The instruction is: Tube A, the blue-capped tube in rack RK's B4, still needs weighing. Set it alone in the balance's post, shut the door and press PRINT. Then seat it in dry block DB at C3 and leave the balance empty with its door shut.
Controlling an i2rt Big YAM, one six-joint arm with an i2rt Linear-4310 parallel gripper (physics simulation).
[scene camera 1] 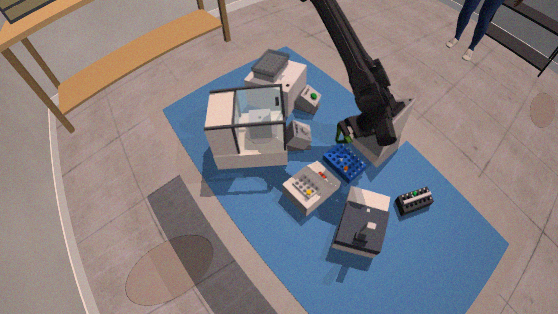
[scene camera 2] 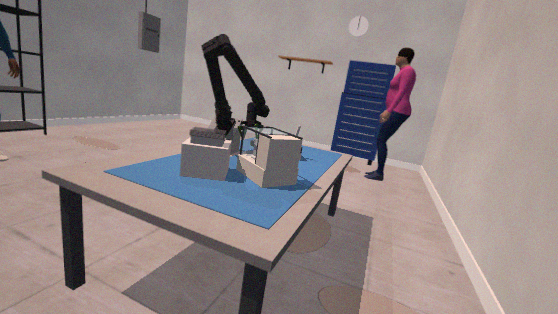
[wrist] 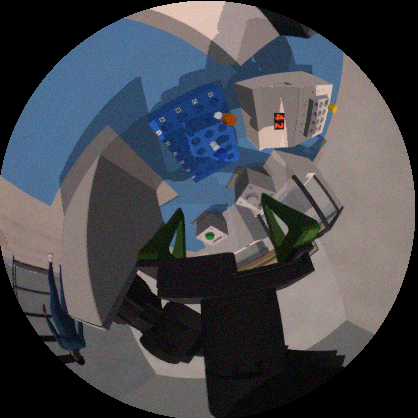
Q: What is my gripper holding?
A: Nothing.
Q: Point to a balance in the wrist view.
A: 298,182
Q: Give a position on a grey-topped box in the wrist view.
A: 245,233
